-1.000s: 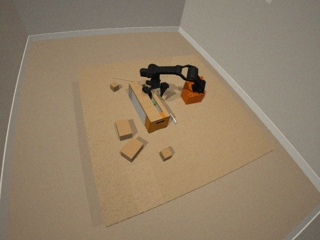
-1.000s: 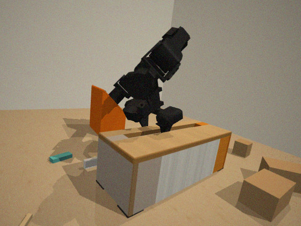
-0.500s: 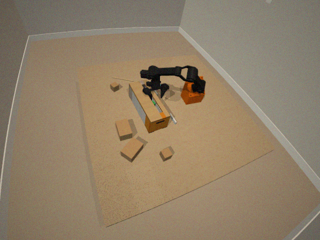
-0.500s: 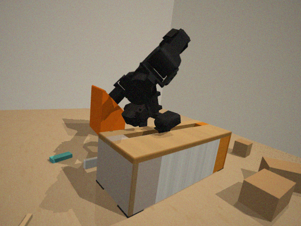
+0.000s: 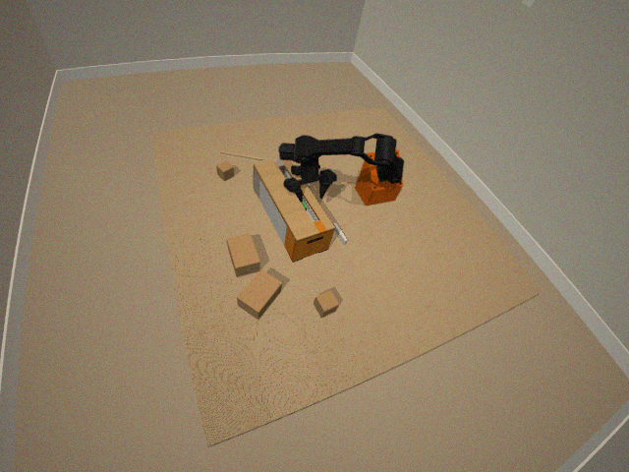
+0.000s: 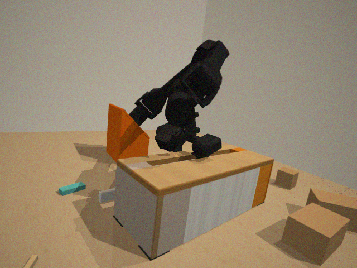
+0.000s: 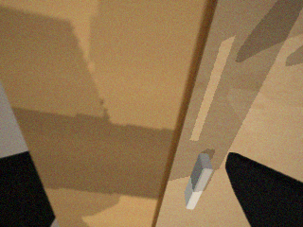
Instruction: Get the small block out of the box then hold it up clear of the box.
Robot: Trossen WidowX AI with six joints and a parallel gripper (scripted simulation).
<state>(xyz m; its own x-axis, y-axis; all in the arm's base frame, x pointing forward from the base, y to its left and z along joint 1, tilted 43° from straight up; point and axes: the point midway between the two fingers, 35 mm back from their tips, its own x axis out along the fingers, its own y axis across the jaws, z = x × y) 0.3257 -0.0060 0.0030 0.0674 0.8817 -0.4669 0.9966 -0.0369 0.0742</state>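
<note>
Now: gripper tip 50 mm short of the small green block and 20 mm to the right of it. Round my gripper tip: long wooden box (40 mm ahead, 20 mm to the right, 20 mm below); thin stick (140 mm ahead, 410 mm to the right, 80 mm below).
</note>
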